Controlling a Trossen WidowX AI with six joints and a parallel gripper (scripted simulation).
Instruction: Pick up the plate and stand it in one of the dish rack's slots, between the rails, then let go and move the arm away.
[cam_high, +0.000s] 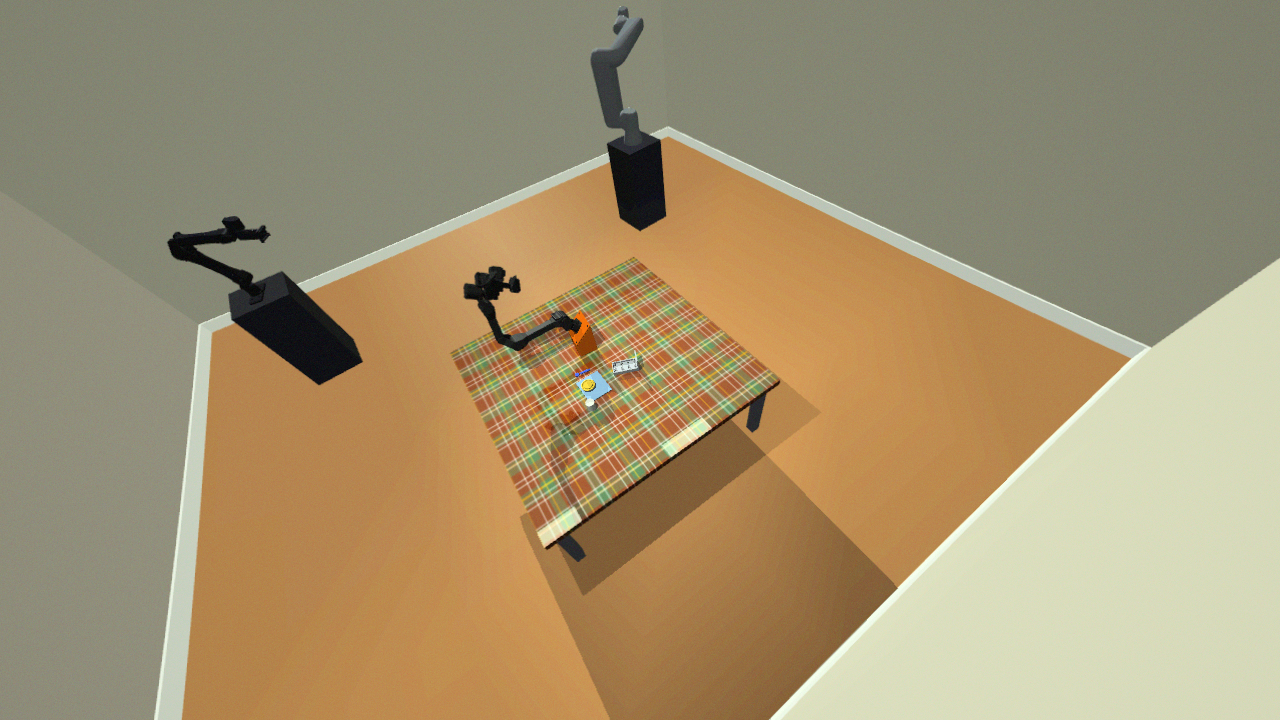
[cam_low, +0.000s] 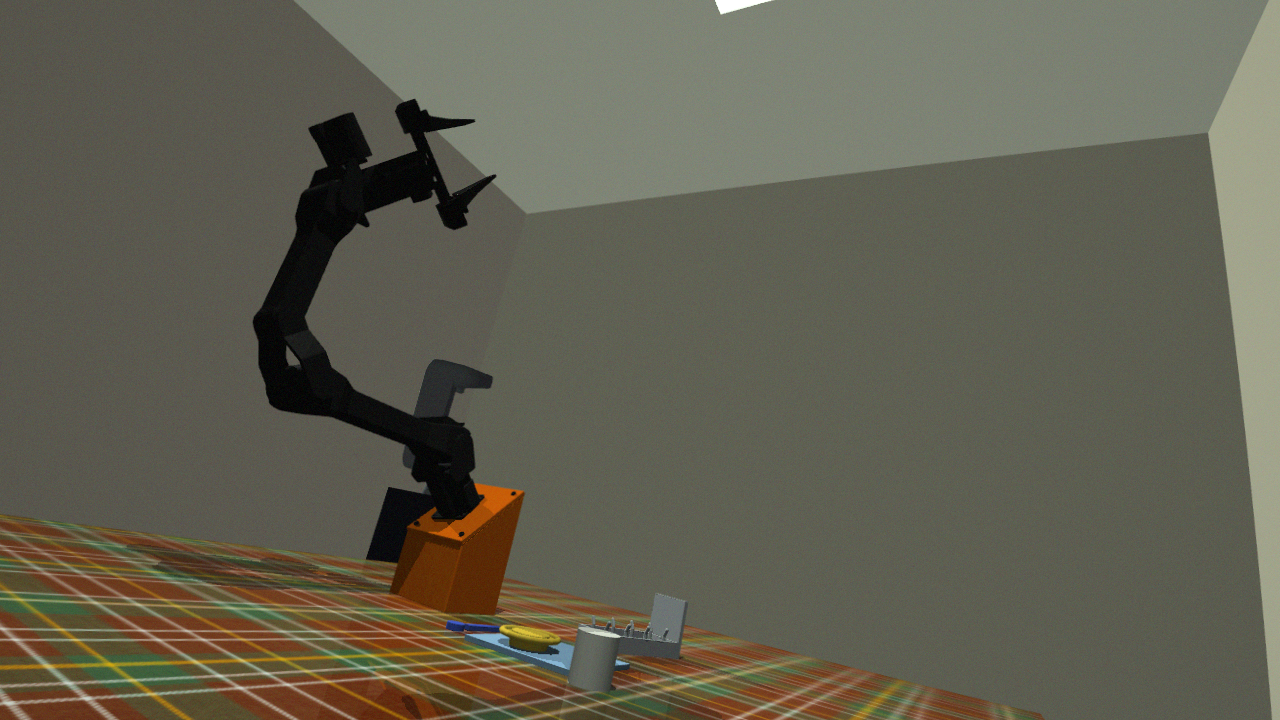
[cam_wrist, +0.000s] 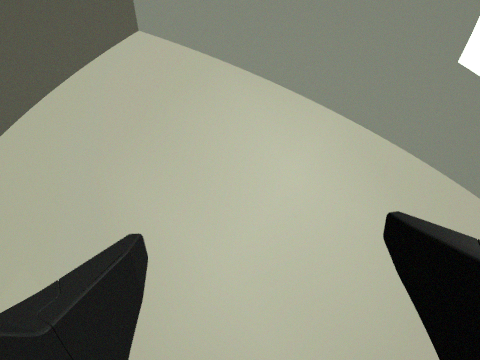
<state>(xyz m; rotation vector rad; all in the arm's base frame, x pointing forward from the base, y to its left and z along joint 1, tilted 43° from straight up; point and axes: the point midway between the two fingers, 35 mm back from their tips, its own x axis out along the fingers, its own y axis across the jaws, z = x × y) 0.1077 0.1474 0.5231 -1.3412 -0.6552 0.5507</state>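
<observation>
My gripper tip is 220 mm short of the yellow plate, 90 mm to the right of it and 650 mm above it. The rest, counted from my gripper tip: white cup 340 mm ahead, 30 mm to the left, 640 mm below; blue spoon 120 mm ahead, 100 mm to the left, 660 mm below; light blue mat 240 mm ahead, 110 mm to the left, 660 mm below.
</observation>
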